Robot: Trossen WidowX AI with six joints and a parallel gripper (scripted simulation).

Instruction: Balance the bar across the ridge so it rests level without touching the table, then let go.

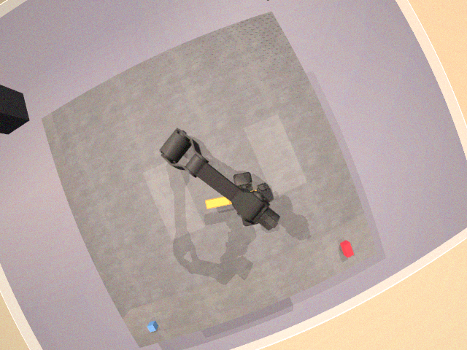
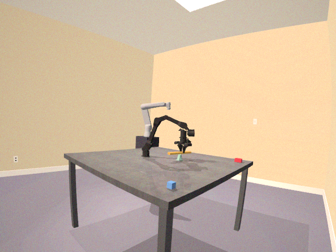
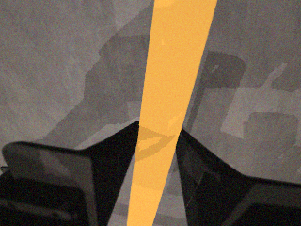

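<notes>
My gripper tip is now 30 mm to the left of the orange bar and 10 mm past it. Also, from my gripper tip: small blue cube: 660 mm to the right, 420 mm ahead, 50 mm below; red block: 420 mm ahead, 340 mm to the left, 50 mm below.
</notes>
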